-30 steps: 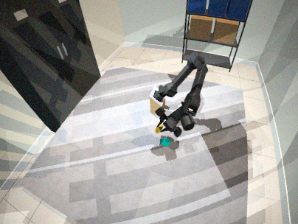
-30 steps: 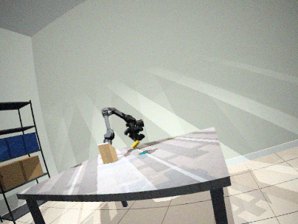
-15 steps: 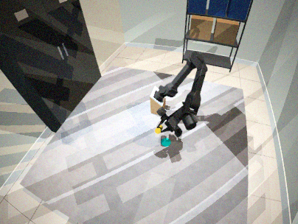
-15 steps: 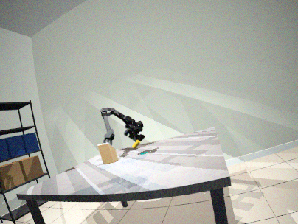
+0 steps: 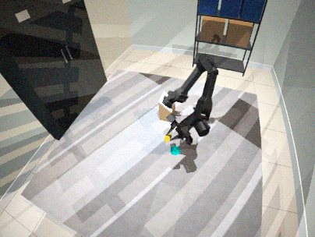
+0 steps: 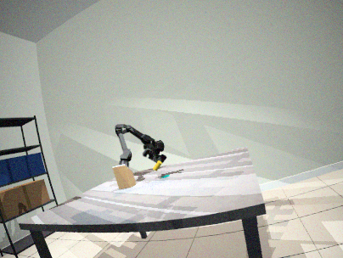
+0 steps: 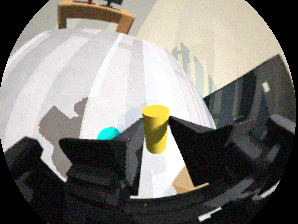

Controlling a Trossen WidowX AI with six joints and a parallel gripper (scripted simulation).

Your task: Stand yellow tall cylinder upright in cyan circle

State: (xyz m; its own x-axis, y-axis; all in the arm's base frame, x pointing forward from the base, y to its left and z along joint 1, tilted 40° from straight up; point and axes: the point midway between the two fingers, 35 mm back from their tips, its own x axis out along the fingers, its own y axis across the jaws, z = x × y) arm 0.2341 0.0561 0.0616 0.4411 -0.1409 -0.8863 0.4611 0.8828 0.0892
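Now: the cyan circle 11 cm below my gripper tip, 5 cm to the left of it and 1 cm ahead of it. From my gripper tip the other things lie so: yellow tall cylinder 2 cm below, 1 cm behind.
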